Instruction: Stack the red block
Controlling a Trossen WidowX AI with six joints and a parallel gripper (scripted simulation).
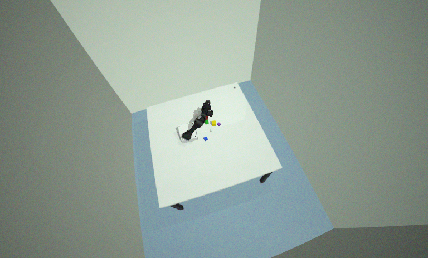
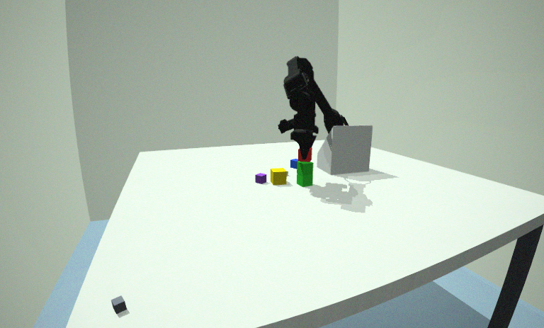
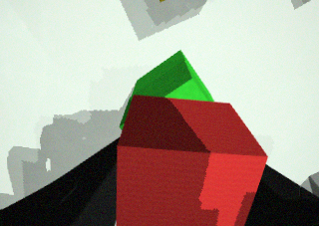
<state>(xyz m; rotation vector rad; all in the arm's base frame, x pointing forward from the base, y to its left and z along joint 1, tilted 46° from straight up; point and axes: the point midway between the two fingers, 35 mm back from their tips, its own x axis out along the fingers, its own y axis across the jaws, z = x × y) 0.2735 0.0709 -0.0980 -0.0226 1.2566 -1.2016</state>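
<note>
Now: gripper tip 7 cm short of the yellow block, 6 cm to the left of it and 7 cm above it. Round my gripper tip: small purple block: 12 cm ahead, 9 cm to the right, 8 cm below; blue block: 9 cm behind, 21 cm to the right, 8 cm below; red block: 1 cm above.
</note>
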